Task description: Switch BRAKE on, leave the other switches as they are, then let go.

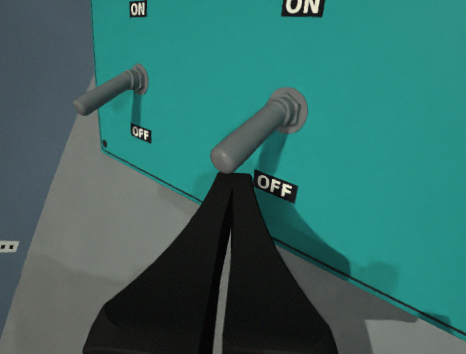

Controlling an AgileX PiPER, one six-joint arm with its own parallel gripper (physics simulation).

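A teal panel [200,60] carries two grey toggle switches. The nearer lever [250,135] is in the middle, between a partly cut-off ON label [303,7] and an OFF label [275,186]; it tilts down toward OFF. The other lever [107,93] is at the upper left, between its own ON label [138,9] and OFF label [141,133], and also points downward. The name BRAKE does not show, so I cannot tell which switch bears it. My gripper [233,190] is shut and empty, its tips at the underside of the nearer lever's end, touching or almost touching it.
A grey surface [100,215] lies below and behind the panel's lower edge. A dark blue area [40,60] is at the left, with a small white piece with dark squares [8,246] at the left edge. The gripper's shadow falls on the panel's lower part.
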